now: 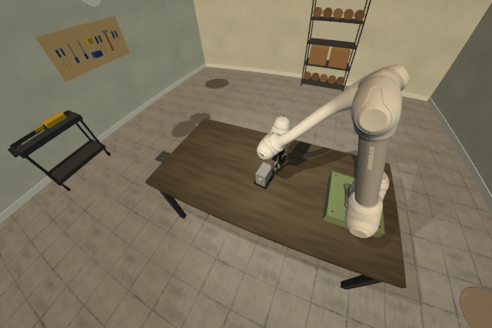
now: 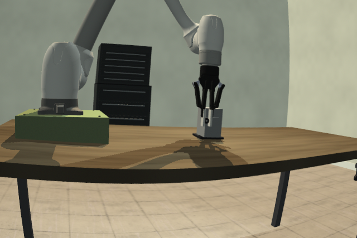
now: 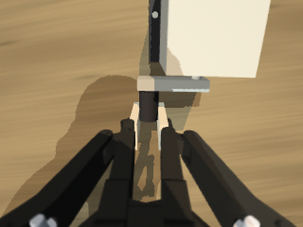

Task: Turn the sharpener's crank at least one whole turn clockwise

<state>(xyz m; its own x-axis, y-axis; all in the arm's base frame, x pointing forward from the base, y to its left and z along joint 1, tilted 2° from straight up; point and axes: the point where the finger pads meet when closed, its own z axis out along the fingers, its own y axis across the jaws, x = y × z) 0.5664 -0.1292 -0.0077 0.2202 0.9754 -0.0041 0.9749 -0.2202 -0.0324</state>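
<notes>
Right now my hand is 20 mm to the right of the dark round knob and 10 mm above it. Round my hand: sharpener crank: 10 mm ahead, 20 mm to the left, 10 mm below.
</notes>
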